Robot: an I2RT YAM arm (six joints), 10 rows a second.
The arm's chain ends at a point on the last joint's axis. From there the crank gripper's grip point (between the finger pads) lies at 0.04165 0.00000 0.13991 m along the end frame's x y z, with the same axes.
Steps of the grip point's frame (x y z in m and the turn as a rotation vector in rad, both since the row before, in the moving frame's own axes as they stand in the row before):
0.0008, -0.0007, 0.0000, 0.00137, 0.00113, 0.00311
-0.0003, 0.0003, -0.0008, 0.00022, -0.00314, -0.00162
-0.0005, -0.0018, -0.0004, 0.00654, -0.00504, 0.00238
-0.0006, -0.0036, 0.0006, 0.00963, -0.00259, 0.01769
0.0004, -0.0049, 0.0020, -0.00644, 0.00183, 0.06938
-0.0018, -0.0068, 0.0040, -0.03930, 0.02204, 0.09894
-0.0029, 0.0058, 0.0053, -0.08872, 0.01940, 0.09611
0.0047, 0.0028, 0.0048, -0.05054, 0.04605, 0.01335
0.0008, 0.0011, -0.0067, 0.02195, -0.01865, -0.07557
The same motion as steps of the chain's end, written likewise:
0.0006, -0.0006, 0.0000, 0.00137, 0.00113, 0.00311
0.0001, 0.0004, -0.0009, 0.00022, -0.00314, -0.00162
0.0002, -0.0010, -0.0006, 0.00654, -0.00504, 0.00238
-0.0002, -0.0030, 0.0005, 0.00963, -0.00259, 0.01769
0.0003, -0.0087, 0.0021, -0.00644, 0.00183, 0.06938
-0.0044, -0.0165, 0.0051, -0.03930, 0.02204, 0.09894
-0.0048, -0.0107, 0.0069, -0.08872, 0.01940, 0.09611
-0.0016, -0.0048, 0.0071, -0.05054, 0.04605, 0.01335
0.0036, 0.0072, -0.0074, 0.02195, -0.01865, -0.07557

